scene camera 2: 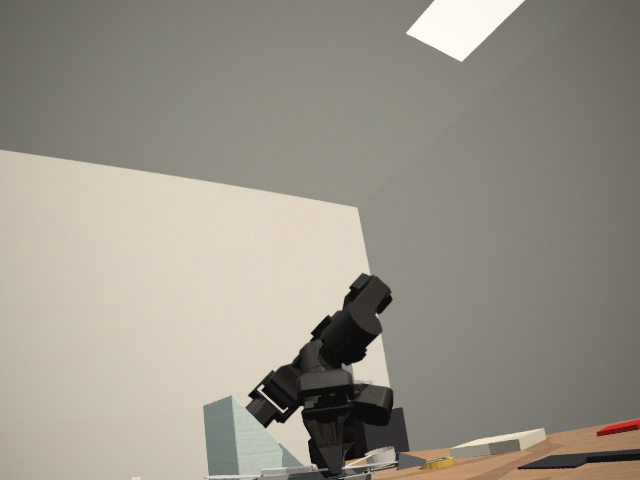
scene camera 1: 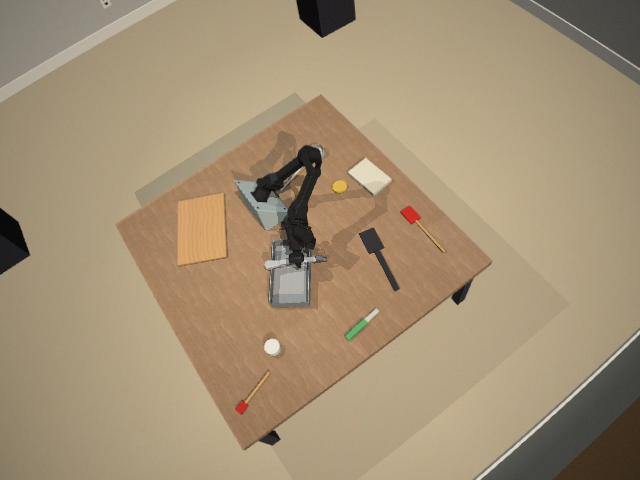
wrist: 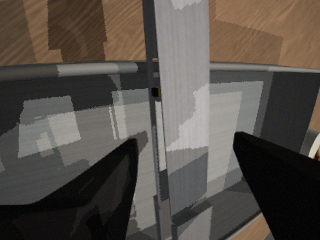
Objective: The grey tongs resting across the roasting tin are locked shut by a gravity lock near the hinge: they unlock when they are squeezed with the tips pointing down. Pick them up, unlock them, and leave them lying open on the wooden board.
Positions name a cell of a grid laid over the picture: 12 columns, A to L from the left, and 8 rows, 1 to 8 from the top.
Labels:
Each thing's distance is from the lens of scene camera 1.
cream block (scene camera 1: G3): 2.33 m
wooden board (scene camera 1: D4): 2.38 m

